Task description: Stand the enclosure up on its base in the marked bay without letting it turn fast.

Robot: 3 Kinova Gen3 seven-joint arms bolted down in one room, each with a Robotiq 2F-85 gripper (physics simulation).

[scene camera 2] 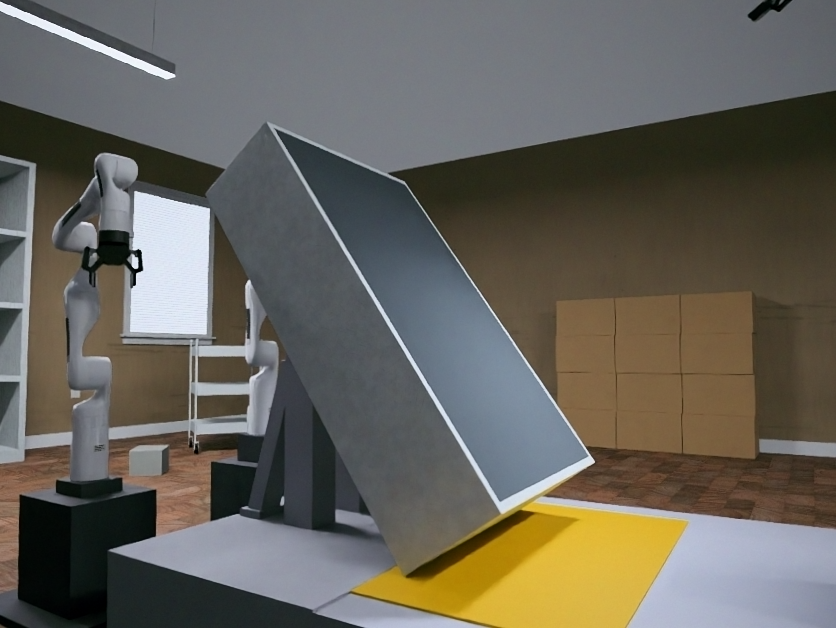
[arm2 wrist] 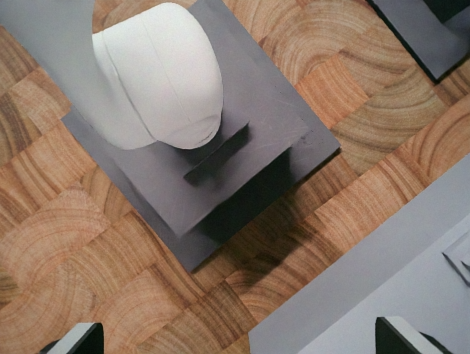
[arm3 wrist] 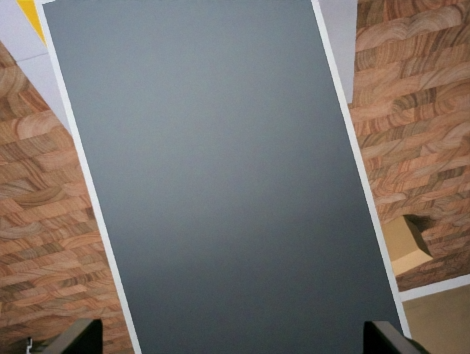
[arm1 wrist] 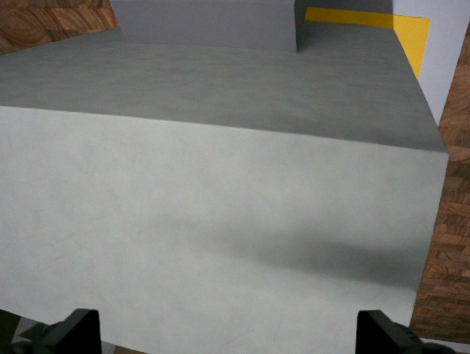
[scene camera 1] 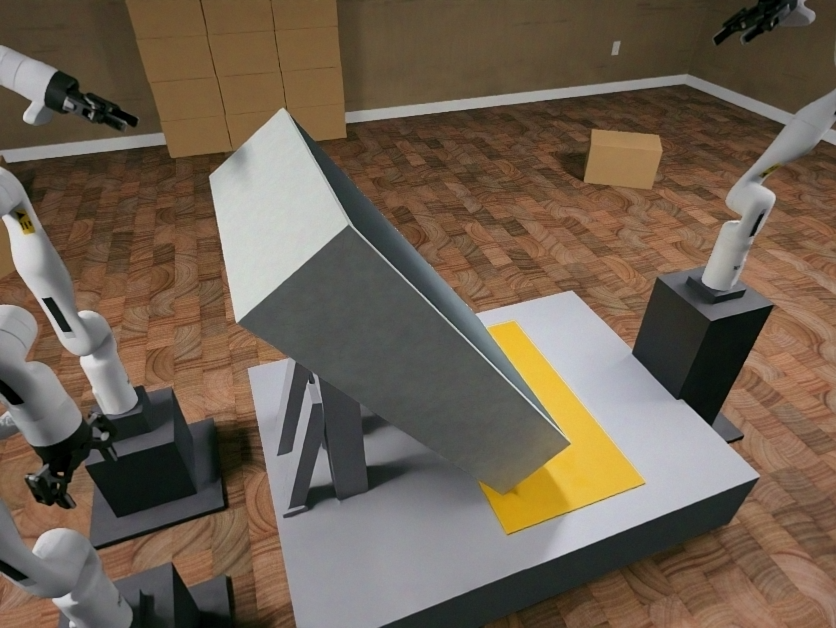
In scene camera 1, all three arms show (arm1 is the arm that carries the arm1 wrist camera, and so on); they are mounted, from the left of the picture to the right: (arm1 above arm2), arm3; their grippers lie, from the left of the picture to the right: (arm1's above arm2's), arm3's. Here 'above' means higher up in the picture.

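The large grey enclosure [arm1 wrist: 225, 200] [arm3 wrist: 225, 175] [scene camera 1: 405, 337] [scene camera 2: 351, 351] is tilted. It leans over a dark grey support [scene camera 1: 344, 439] [scene camera 2: 307, 459], its lower end at the yellow marked bay [scene camera 1: 594, 459] [scene camera 2: 608, 561]. Arm1's gripper [arm1 wrist: 228, 330] [scene camera 1: 128, 121] is open, up near the enclosure's raised end and apart from it in scene camera 1. Arm2's gripper [arm2 wrist: 240, 340] [scene camera 1: 91, 481] is open, left of the platform. Arm3's gripper [arm3 wrist: 233, 340] [scene camera 1: 731, 39] is open, high at the upper right, away from the enclosure; its wrist view faces the enclosure's dark recessed panel.
The low platform [scene camera 1: 378, 554] [scene camera 2: 223, 554] carries the support and bay. Black pedestals [scene camera 1: 709, 337] [scene camera 1: 148, 466] [scene camera 2: 87, 554] stand at its sides. Stacked cartons [scene camera 1: 243, 74] [scene camera 2: 655, 371] stand by a wall, one carton [scene camera 1: 621, 158] on the floor. A white cart [scene camera 2: 219, 388] stands behind the arms.
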